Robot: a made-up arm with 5 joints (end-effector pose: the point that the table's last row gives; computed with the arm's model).
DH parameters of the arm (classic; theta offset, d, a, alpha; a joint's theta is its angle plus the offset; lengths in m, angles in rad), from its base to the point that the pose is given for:
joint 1: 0 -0.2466 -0.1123 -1.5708
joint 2: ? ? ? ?
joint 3: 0 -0.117 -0.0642 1.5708
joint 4: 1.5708 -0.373 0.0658 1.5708
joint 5: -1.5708 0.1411 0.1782 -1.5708
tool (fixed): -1.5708 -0.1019 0 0
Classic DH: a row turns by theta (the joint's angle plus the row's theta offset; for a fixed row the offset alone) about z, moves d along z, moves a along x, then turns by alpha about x.
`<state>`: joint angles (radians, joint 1 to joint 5).
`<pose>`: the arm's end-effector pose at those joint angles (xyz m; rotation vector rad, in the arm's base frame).
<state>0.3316 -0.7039 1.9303 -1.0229 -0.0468</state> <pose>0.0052 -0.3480 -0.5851 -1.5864 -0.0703 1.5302</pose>
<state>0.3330 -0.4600 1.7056 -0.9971 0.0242</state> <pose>-0.1560 -0.2660 -0.5892 -1.2295 0.2307 1.5654</pose>
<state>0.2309 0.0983 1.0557 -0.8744 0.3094</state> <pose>-0.3637 0.1293 -0.4372 -0.2736 1.0108 1.0692</pose>
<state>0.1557 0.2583 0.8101 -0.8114 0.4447</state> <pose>-0.2912 0.2953 -0.4033 0.0589 1.1797 0.7098</pose>
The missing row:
joint 2: 0 -0.1118 0.2852 1.5708
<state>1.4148 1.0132 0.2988 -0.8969 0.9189</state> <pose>-0.4750 -0.0215 -0.5320 -0.7504 1.8356 0.3800</pose>
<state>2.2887 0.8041 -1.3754 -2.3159 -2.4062</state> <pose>-0.0565 -0.0308 -0.7171 1.5224 -1.1177 -1.5705</pose>
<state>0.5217 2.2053 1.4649 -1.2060 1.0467</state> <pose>-0.1468 0.0191 0.0640 0.0548 -2.5776 -0.1930</pose>
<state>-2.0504 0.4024 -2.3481 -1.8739 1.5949</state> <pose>-0.5880 0.0260 -0.7535 -0.1629 1.2801 0.2068</pose>
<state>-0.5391 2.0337 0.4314 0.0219 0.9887</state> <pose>0.1099 0.4284 -0.3733 1.6129 1.7190 -1.0259</pose>
